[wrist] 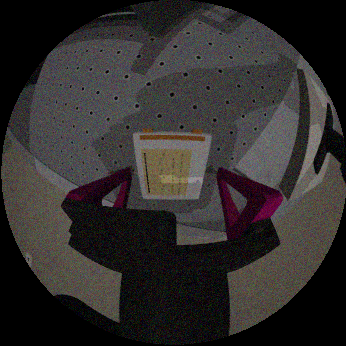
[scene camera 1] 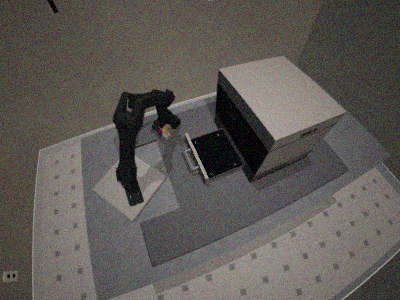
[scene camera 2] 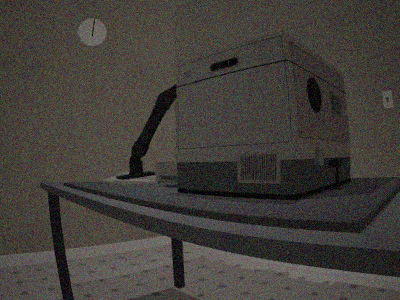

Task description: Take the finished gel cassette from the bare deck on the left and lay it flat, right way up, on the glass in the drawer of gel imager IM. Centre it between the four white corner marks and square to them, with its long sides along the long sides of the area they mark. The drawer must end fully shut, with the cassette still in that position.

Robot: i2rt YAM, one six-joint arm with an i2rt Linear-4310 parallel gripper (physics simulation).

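Places are measured from the arm's base along level axes (x right, y back, z down), in millimetres.
Where they show: gripper, fingertip midpoint: [wrist: 173, 171] [scene camera 1: 166, 130]; arm's base, link origin: [wrist: 325, 136] [scene camera 1: 131, 185] [scene camera 2: 136, 176].
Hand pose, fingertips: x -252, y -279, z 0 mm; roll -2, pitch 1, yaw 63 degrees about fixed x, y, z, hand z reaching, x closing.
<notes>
Things, the pixels of their top centre, and the offset from my fingertips. "*": a spot on its surface instead. Level surfaces: height alone.
- gel cassette, top centre: [wrist: 170, 171] [scene camera 1: 166, 130] dy +1, dx -9, dz +12 mm
- perforated deck, surface height: dz +19 mm
- dark glass, top centre: [scene camera 1: 215, 152] dy -183, dx +268, dz -13 mm
- drawer's handle, surface spot: [scene camera 1: 190, 161] * dy -39, dx +273, dz -39 mm
The gel cassette [scene camera 1: 167, 129] [wrist: 171, 165] lies flat on the perforated deck [wrist: 107, 102], with a pale frame, a yellow gel window and an orange strip along its far edge in the wrist view. My gripper [scene camera 1: 163, 131] [wrist: 173, 171] is open, with its magenta fingertips apart to the left and right of the cassette; nothing is gripped. The exact height of the fingertips over the deck is hard to tell. Gel imager IM [scene camera 1: 282, 97] [scene camera 2: 232, 110] stands to the right. Its drawer [scene camera 1: 204, 167] is pulled out, and the dark glass [scene camera 1: 217, 152] with small white corner marks is bare.
The drawer's handle [scene camera 1: 190, 161] faces the arm side, between the cassette and the imager. The arm stands on a pale base plate [scene camera 1: 107, 187] at the left of the table. The deck's back edge runs close behind the cassette. Scene camera 2 does not show the cassette or gripper.
</notes>
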